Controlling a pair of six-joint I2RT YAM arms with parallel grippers.
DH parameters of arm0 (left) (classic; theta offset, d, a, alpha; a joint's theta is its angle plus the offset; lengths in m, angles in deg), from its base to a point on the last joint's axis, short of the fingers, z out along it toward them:
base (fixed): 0 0 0 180
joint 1: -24.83 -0.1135 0.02 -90
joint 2: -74.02 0 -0.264 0
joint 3: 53.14 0 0.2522 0
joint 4: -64.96 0 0.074 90
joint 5: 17.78 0 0 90
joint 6: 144.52 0.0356 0 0
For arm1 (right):
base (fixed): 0 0 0 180
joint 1: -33.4 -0.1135 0.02 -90
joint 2: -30.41 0 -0.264 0
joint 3: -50.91 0 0.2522 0
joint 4: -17.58 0 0.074 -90
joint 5: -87.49 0 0 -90
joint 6: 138.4 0.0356 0 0
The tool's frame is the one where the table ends.
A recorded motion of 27 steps. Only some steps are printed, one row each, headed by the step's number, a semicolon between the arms.
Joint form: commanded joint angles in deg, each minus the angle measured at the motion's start. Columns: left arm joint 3, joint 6, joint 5, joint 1, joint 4, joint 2; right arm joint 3, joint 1, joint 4, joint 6, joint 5, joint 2.
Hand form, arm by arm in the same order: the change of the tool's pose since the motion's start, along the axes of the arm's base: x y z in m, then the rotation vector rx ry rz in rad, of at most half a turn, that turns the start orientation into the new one. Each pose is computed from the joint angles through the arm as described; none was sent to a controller.
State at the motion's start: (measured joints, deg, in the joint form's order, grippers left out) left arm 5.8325 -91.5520 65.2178 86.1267 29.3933 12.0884; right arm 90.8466 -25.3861 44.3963 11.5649 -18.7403 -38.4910
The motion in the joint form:
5: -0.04 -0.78 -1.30 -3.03 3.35 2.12; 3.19 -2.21 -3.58 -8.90 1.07 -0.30
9: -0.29 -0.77 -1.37 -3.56 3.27 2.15; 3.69 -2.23 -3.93 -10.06 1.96 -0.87
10: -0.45 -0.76 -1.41 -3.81 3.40 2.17; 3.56 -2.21 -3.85 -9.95 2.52 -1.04
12: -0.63 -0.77 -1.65 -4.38 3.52 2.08; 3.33 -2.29 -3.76 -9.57 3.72 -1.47
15: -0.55 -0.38 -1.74 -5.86 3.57 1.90; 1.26 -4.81 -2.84 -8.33 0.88 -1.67
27: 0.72 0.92 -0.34 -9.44 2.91 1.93; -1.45 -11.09 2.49 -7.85 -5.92 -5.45
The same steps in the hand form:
5: 0.0100 0.0087 0.0129 -0.0823 -0.0506 0.0791; -0.0053 0.0119 0.0105 -0.1213 -0.1015 0.0636
9: 0.0116 0.0103 0.0113 -0.0771 -0.0492 0.0893; -0.0047 0.0144 0.0103 -0.1408 -0.1122 0.0809
10: 0.0124 0.0110 0.0107 -0.0765 -0.0497 0.0941; -0.0048 0.0147 0.0090 -0.1419 -0.1090 0.0905
12: 0.0145 0.0122 0.0095 -0.0729 -0.0508 0.1075; -0.0054 0.0158 0.0060 -0.1438 -0.0995 0.1133
15: 0.0198 0.0151 0.0094 -0.0673 -0.0563 0.1306; -0.0160 0.0167 -0.0050 -0.1512 -0.0752 0.1083
27: 0.0310 0.0229 0.0160 -0.0704 -0.0661 0.1601; -0.0381 0.0271 -0.0259 -0.1692 -0.0707 0.0999

